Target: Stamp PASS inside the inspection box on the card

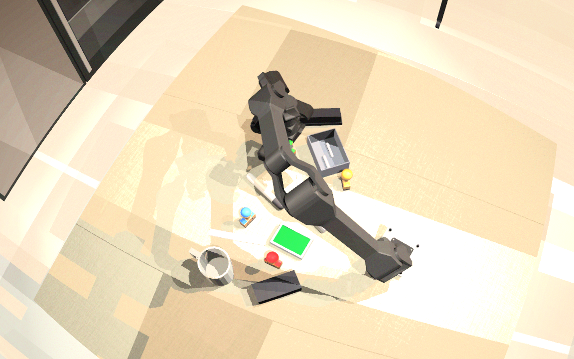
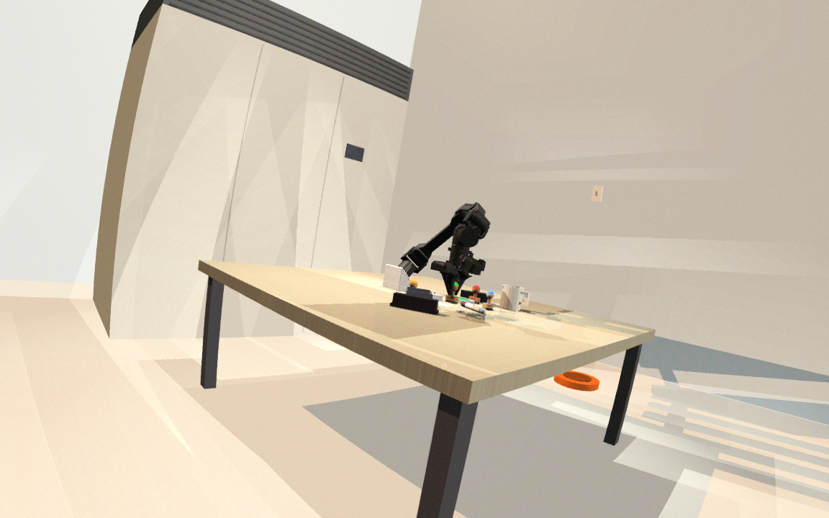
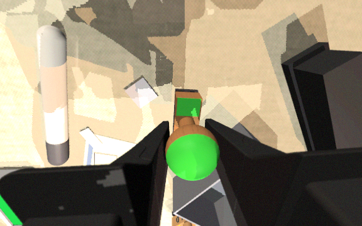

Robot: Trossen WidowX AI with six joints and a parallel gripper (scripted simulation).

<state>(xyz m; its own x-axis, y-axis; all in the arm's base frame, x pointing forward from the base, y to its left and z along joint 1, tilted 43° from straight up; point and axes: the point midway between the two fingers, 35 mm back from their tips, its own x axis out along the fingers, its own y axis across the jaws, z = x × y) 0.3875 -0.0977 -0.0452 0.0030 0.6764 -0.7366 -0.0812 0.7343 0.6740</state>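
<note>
Now: the green ink pad 200 mm to the left of my gripper tip, 140 mm behind it and 40 mm below it. From my gripper tip the other things lie so: green stamp: right at my gripper tip; white marker: 120 mm to the left, 40 mm below, 20 mm behind; grey tray: 90 mm behind, 60 mm to the right, 40 mm below.
</note>
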